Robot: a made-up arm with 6 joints. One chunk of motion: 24 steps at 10 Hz.
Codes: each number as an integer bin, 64 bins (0 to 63) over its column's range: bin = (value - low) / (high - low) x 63, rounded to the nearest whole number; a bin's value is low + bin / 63 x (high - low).
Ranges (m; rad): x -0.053..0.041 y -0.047..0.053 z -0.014..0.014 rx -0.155..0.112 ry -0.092..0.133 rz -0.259..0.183
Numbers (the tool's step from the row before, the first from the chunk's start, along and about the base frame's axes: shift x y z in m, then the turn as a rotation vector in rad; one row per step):
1: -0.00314 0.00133 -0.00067 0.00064 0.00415 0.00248
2: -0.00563 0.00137 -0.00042 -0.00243 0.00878 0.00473
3: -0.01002 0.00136 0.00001 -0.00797 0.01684 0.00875
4: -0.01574 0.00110 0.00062 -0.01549 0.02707 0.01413
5: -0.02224 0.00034 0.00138 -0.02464 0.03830 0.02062
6: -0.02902 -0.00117 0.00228 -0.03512 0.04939 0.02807
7: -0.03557 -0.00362 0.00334 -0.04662 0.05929 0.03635
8: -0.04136 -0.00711 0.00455 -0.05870 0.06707 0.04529
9: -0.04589 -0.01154 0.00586 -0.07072 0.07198 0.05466
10: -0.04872 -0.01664 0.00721 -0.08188 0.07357 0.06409
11: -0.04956 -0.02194 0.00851 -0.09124 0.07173 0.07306
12: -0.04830 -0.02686 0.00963 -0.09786 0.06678 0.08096
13: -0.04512 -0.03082 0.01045 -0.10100 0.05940 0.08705
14: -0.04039 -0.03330 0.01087 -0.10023 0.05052 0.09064
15: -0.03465 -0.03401 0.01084 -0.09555 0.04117 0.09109
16: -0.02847 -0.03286 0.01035 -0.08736 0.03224 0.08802
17: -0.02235 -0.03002 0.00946 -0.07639 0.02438 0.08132
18: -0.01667 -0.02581 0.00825 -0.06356 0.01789 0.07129
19: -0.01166 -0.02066 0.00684 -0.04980 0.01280 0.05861
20: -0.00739 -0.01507 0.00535 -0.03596 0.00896 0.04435
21: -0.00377 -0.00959 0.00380 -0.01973 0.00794 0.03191
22: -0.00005 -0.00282 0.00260 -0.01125 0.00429 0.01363
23: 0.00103 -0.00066 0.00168 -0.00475 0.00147 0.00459
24: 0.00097 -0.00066 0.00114 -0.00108 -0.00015 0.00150
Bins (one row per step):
1: 33 30 30 37 27 37
2: 32 30 31 36 28 38
3: 29 30 32 35 30 38
4: 25 30 33 33 33 39
5: 21 30 35 31 36 40
6: 16 29 37 28 40 41
7: 12 27 39 26 42 42
8: 8 25 42 23 45 43
9: 5 22 45 20 46 45
10: 3 19 48 17 46 46
11: 2 16 51 15 46 47
12: 3 13 53 13 44 48
13: 5 10 55 13 42 49
14: 8 9 56 13 40 50
15: 12 8 56 14 37 50
16: 16 9 55 16 35 49
17: 21 11 53 19 33 49
18: 24 13 50 22 31 47
19: 28 17 47 25 29 45
20: 31 20 44 28 28 43
21: 33 24 40 32 28 41
22: 35 28 37 34 27 39
23: 36 29 35 35 26 38
24: 36 29 34 36 26 37

